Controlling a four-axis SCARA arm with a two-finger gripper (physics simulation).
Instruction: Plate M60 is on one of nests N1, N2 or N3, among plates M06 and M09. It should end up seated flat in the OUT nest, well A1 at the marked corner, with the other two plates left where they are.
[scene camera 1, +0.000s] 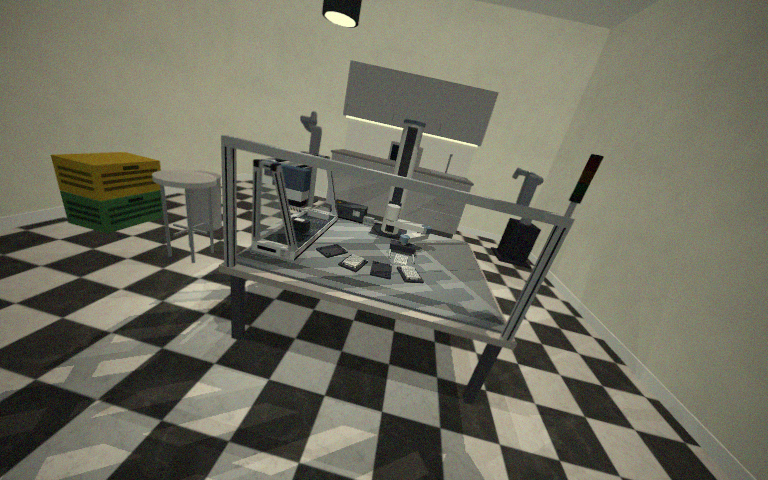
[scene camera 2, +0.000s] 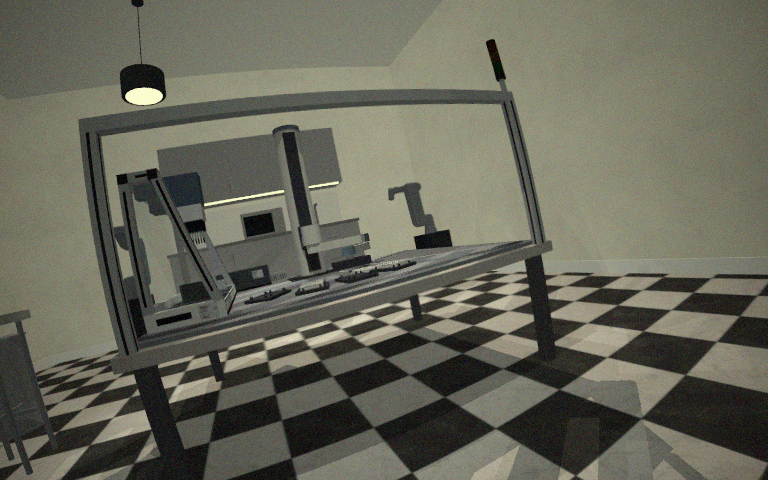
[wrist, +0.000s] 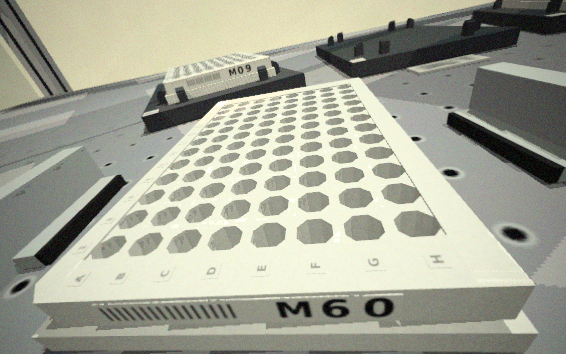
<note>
My gripper touches a perforated grey deck. Further things: an OUT nest.
</note>
